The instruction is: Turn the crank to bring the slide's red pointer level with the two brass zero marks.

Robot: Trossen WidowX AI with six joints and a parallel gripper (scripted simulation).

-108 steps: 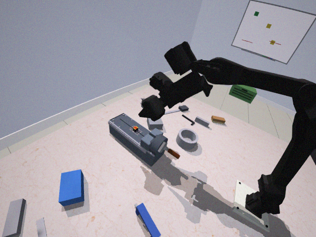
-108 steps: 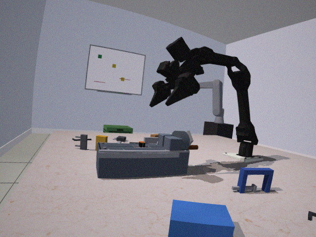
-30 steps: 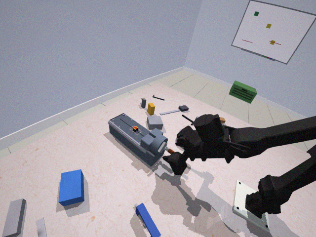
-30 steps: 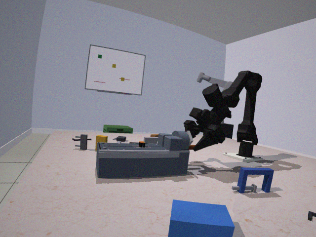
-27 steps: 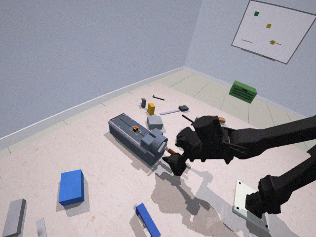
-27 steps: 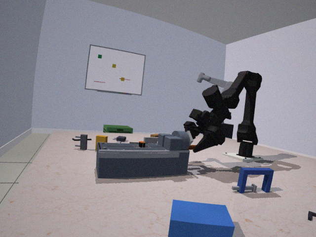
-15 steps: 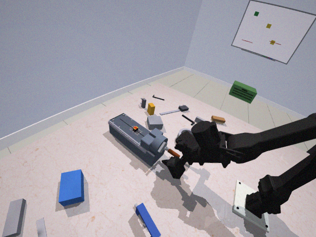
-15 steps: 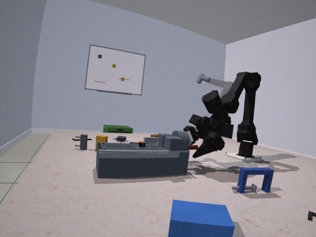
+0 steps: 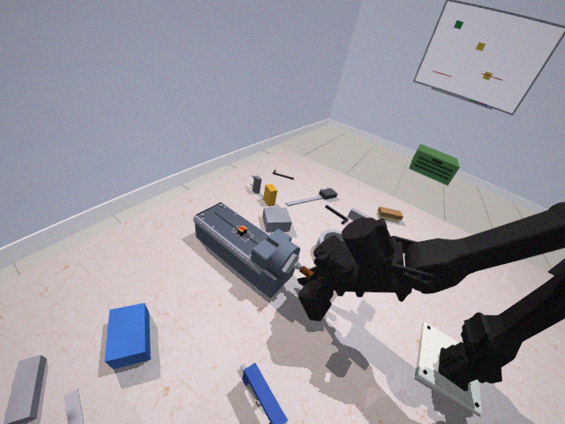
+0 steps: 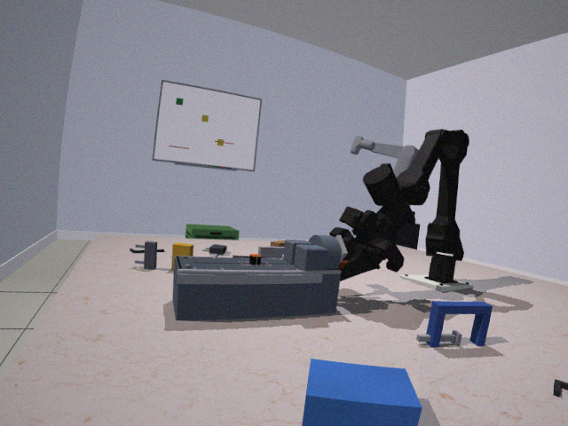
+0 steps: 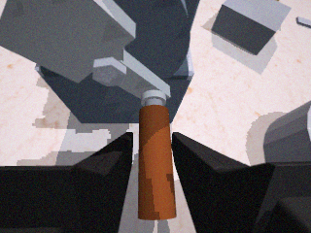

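Now: the brown crank handle 20 mm behind my gripper tip and 20 mm above it. Also, from my gripper tip: blue bracket (70 mm behind, 220 mm to the left, 10 mm below); red pointer (170 mm ahead, 20 mm to the left, 40 mm above); grey block (180 mm ahead, 140 mm to the right, 30 mm below).
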